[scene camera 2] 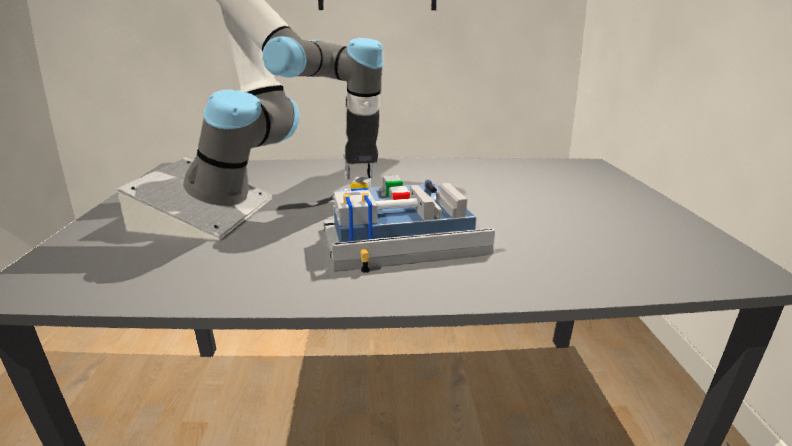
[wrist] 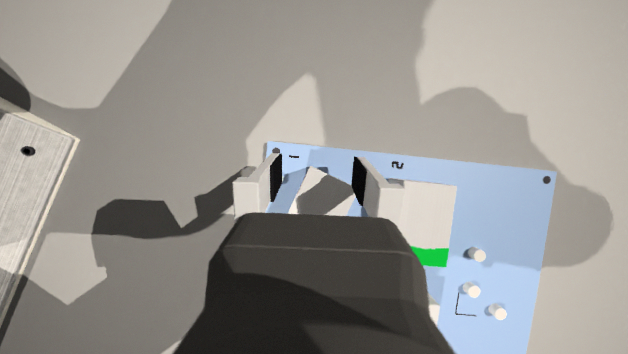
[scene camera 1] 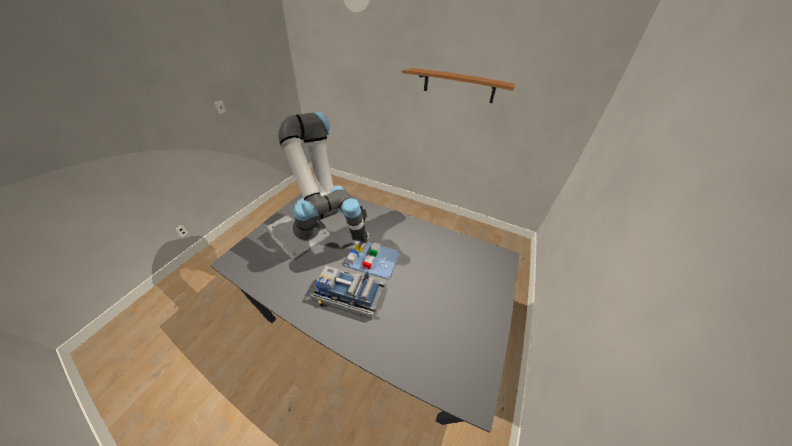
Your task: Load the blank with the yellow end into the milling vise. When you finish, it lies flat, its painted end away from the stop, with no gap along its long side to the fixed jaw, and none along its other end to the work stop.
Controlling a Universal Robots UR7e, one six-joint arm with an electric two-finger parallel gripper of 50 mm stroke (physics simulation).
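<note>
The blank with the yellow end (scene camera 1: 358, 248) (scene camera 2: 359, 185) (wrist: 325, 192) is on the light blue tray (scene camera 1: 391, 269) (wrist: 505, 210), near the mark 1. In the wrist view it sits turned askew to the fingers, and its yellow end is hidden by the gripper body. My gripper (scene camera 1: 360, 242) (scene camera 2: 359, 173) (wrist: 317, 170) is open and points down over this blank, with nothing held. The milling vise (scene camera 1: 375, 296) (scene camera 2: 410, 226) stands in front of the tray. Its moving jaw (scene camera 2: 423, 203) and fixed jaw (scene camera 2: 453, 200) are apart. A small dark part (scene camera 2: 430, 185) shows behind the jaws.
The green-ended blank (scene camera 1: 374, 250) (scene camera 2: 394, 185) (wrist: 429, 215) stands right beside the gripper. Red-ended (scene camera 1: 367, 263) (scene camera 2: 400, 194) and blue-ended (scene camera 1: 352, 257) blanks are also on the tray. White pegs (wrist: 476, 254) rise from the tray. The robot's base plate (scene camera 2: 166, 196) (wrist: 30, 190) is at the left.
</note>
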